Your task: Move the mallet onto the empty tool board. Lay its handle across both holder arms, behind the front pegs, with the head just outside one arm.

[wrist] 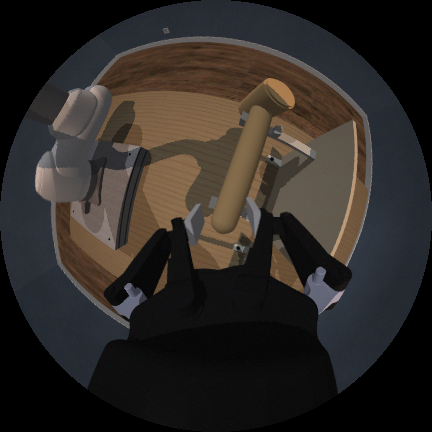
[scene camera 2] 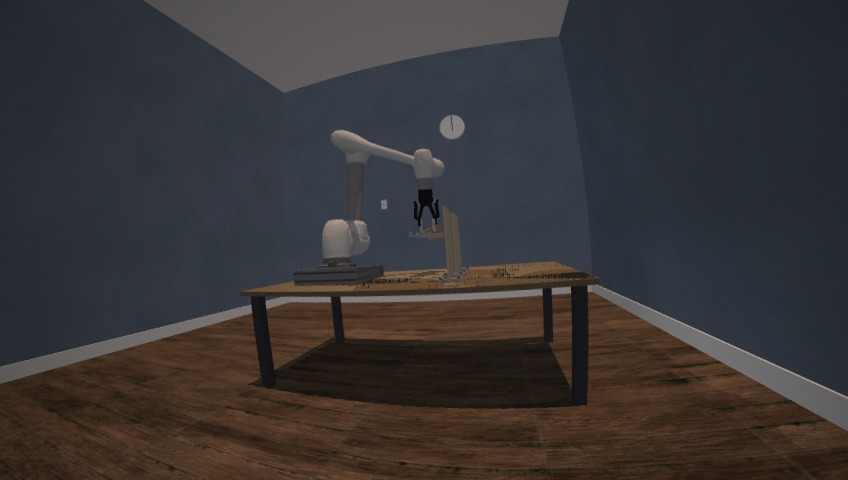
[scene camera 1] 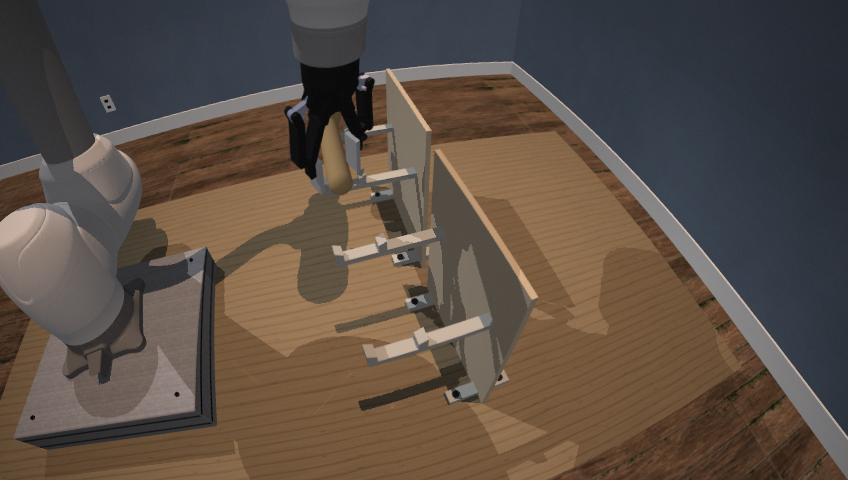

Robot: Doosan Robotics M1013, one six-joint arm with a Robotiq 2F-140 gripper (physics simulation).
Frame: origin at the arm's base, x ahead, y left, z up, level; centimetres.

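Seen in the pictures: gripper, fingertip midpoint: (wrist: 224, 209) (scene camera 1: 336, 177); arm's base, link origin: (wrist: 90, 180) (scene camera 2: 337, 267) (scene camera 1: 107, 327).
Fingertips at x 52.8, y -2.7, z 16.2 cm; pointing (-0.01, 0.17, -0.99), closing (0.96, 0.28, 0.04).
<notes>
Offsets run from my fingertips to a thing's top centre. "pt": to the spot under its first point.
The wooden mallet (scene camera 1: 336, 160) (wrist: 245, 165) lies with its handle across the holder arms (scene camera 1: 392, 176) (wrist: 297, 143) of the far tool board (scene camera 1: 410, 118) (wrist: 320, 185). Its head {dx +4.5, dy +20.3, dz +5.3 cm} (wrist: 262, 97) is beyond the far arm in the wrist view. My gripper (scene camera 1: 337, 169) (scene camera 2: 427, 228) (wrist: 224, 209) points down around the handle near its free end. The fingers are open, one on each side, with gaps between pads and handle in the wrist view. The empty tool board (scene camera 1: 470, 261) stands nearer in scene camera 1, with two bare pegged arms, one farther {pt dx +5.3, dy -16.1, dz -2.0 cm} (scene camera 1: 410, 239) and one nearer {pt dx +3.4, dy -32.0, dz -2.0 cm} (scene camera 1: 458, 331).
The robot's base plate (scene camera 1: 178, 356) (wrist: 110, 200) is on the wooden table (scene camera 2: 416, 291), left of the boards. Both upright boards stand close side by side, their arms pointing towards the base. Bolted feet {pt dx +9.7, dy -3.9, dz -21.6 cm} (scene camera 1: 401, 257) hold them to the table.
</notes>
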